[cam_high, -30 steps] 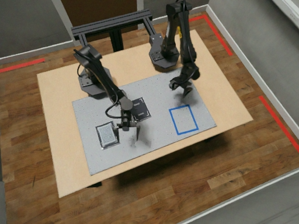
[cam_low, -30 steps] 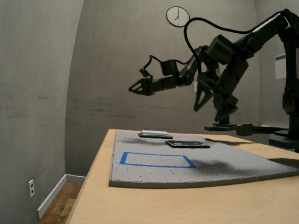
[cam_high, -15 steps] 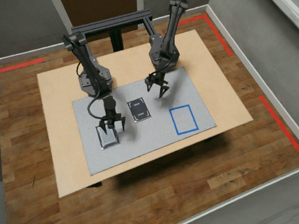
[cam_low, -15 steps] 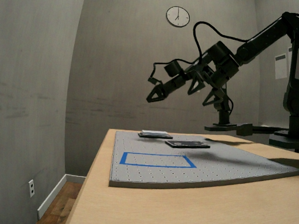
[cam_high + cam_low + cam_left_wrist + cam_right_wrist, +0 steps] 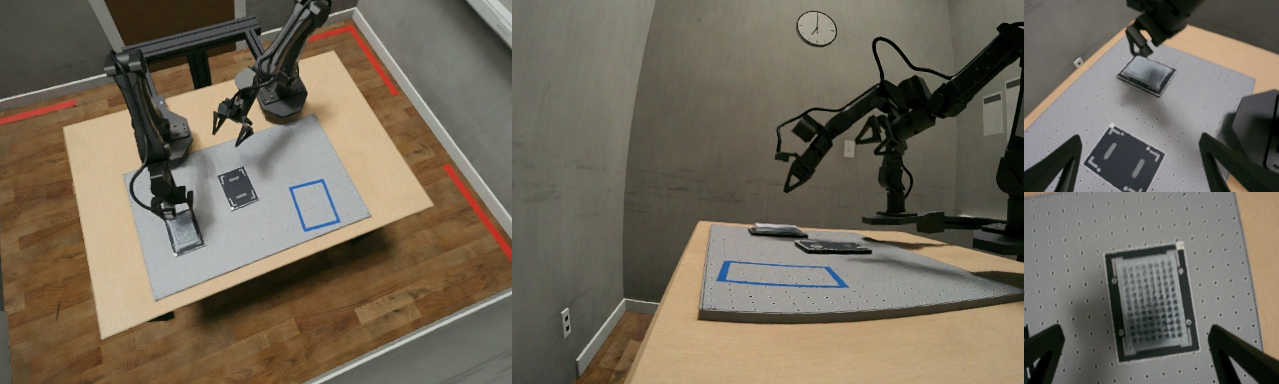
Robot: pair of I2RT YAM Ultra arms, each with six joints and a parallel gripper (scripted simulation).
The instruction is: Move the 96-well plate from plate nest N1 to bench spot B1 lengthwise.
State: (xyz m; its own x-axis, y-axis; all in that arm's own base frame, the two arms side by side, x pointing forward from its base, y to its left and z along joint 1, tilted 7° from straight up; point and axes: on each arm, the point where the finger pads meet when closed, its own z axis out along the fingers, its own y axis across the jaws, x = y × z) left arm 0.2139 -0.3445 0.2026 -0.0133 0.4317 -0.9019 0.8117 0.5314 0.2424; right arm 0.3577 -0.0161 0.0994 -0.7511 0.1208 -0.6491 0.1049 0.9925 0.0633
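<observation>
Now: right hand 20 mm short of the 96-well plate, 10 mm to the left of it and 120 mm above it. Also, from my right hand: black nest 60 mm behind, 250 mm to the left, 130 mm below.
</observation>
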